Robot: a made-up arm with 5 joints. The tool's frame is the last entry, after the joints. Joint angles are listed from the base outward.
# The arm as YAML. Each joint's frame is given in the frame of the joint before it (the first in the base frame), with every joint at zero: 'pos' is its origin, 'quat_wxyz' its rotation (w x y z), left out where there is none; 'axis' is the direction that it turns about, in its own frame. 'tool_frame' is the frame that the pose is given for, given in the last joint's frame.
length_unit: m
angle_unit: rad
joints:
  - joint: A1
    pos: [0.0, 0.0, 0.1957]
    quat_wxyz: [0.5, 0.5, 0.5, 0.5]
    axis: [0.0, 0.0, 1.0]
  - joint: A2
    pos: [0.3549, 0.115, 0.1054]
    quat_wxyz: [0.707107, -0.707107, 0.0, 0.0]
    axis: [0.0, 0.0, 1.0]
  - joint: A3
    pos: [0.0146, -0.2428, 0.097]
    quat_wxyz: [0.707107, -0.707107, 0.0, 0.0]
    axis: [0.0, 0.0, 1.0]
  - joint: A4
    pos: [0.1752, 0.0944, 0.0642]
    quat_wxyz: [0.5, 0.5, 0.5, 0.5]
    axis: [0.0, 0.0, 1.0]
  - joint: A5
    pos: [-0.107, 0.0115, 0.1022]
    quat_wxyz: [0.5, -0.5, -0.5, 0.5]
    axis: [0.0, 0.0, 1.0]
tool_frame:
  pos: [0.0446, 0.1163, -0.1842]
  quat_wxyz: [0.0, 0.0, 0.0, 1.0]
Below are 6 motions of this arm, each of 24 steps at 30 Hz.
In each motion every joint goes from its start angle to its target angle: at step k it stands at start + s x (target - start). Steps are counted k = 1, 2, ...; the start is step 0. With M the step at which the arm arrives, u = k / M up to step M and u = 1 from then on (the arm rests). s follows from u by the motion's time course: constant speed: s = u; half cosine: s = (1 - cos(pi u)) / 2; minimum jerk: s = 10 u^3 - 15 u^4 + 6 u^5.
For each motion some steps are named. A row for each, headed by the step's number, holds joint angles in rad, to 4 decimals.
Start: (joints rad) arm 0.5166 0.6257 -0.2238 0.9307 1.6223
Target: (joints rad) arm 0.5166 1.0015 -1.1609 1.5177 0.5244
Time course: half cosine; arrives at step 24
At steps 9, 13, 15, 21, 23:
9: 0.5166 0.7417 -0.5130 1.1119 1.2834
13: 0.5166 0.8381 -0.7535 1.2625 1.0017
15: 0.5166 0.8855 -0.8717 1.3365 0.8633
21: 0.5166 0.9872 -1.1252 1.4954 0.5662
23: 0.5166 0.9999 -1.1569 1.5152 0.5291

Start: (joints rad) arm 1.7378 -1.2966 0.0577 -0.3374 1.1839
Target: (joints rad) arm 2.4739 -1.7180 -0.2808 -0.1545 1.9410
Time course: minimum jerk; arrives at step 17
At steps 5, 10, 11, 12, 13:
5: 1.8522 -1.3621 0.0051 -0.3090 1.3015
10: 2.2251 -1.5756 -0.1664 -0.2163 1.6851
11: 2.2974 -1.6170 -0.1996 -0.1984 1.7595
12: 2.3595 -1.6525 -0.2282 -0.1829 1.8234
13: 2.4087 -1.6807 -0.2508 -0.1707 1.8739

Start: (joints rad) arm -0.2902 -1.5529 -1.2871 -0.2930 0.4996
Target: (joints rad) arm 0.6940 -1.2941 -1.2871 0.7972 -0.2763
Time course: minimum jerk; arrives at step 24
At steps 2, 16, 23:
2: -0.2852 -1.5516 -1.2871 -0.2875 0.4957
16: 0.4874 -1.3484 -1.2871 0.5684 -0.1135
23: 0.6933 -1.2943 -1.2871 0.7965 -0.2758

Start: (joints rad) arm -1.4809 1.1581 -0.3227 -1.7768 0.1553
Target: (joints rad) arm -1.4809 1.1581 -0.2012 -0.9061 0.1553
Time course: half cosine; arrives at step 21
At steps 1, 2, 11, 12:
1: -1.4809 1.1581 -0.3220 -1.7719 0.1553
2: -1.4809 1.1581 -0.3200 -1.7575 0.1553
11: -1.4809 1.1581 -0.2574 -1.3089 0.1553
12: -1.4809 1.1581 -0.2484 -1.2446 0.1553

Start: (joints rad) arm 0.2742 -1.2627 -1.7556 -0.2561 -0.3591
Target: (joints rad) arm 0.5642 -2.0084 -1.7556 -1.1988 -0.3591
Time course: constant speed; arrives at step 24
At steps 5, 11, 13, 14, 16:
5: 0.3346 -1.4181 -1.7556 -0.4525 -0.3591
11: 0.4071 -1.6045 -1.7556 -0.6882 -0.3591
13: 0.4313 -1.6666 -1.7556 -0.7667 -0.3591
14: 0.4434 -1.6977 -1.7556 -0.8060 -0.3591
16: 0.4675 -1.7598 -1.7556 -0.8846 -0.3591

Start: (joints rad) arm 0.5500 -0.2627 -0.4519 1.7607 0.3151
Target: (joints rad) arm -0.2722 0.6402 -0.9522 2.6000 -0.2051
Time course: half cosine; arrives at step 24
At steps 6, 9, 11, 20, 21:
6: 0.4296 -0.1305 -0.5252 1.8836 0.2389
9: 0.2962 0.0160 -0.6063 2.0198 0.1545
11: 0.1926 0.1298 -0.6694 2.1256 0.0889
20: -0.2171 0.5797 -0.9187 2.5438 -0.1703
21: -0.2409 0.6058 -0.9332 2.5681 -0.1853

